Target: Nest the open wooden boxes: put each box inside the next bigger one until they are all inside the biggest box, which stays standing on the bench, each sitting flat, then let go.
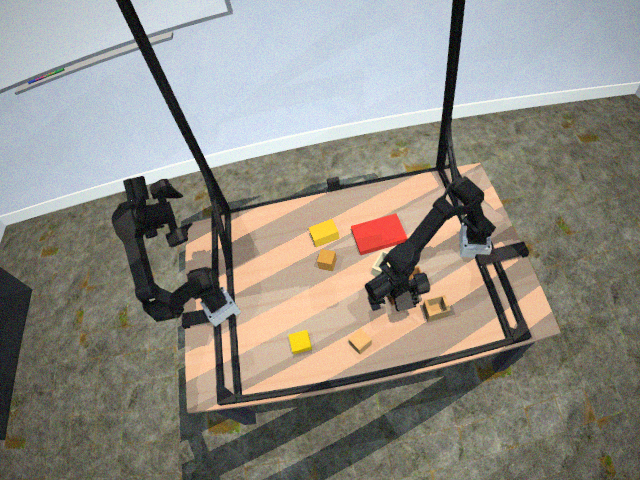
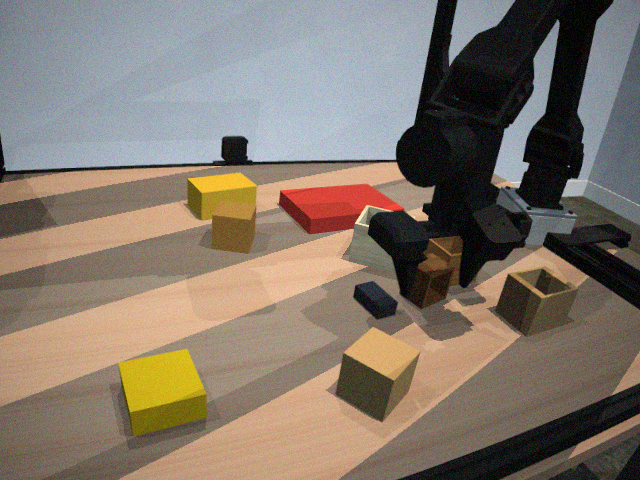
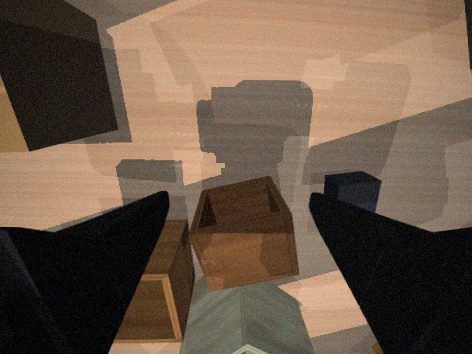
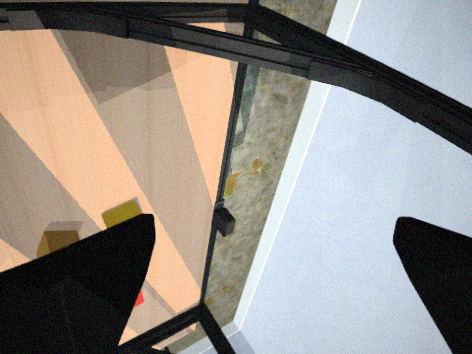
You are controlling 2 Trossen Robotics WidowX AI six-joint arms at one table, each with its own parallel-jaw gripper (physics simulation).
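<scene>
A small brown box lies on its side between the open fingers of my left gripper; the fingers stand apart from it and hold nothing. An orange-brown box stands upright beside it, partly hidden by a finger. A pale grey-green box stands upright on the other side, partly behind the gripper. A tan box stands upright, open side up. My right gripper is open and empty, far from the boxes.
A navy block lies near a left finger. A tan cube, yellow block, second yellow block, orange cube and red slab lie on the bench.
</scene>
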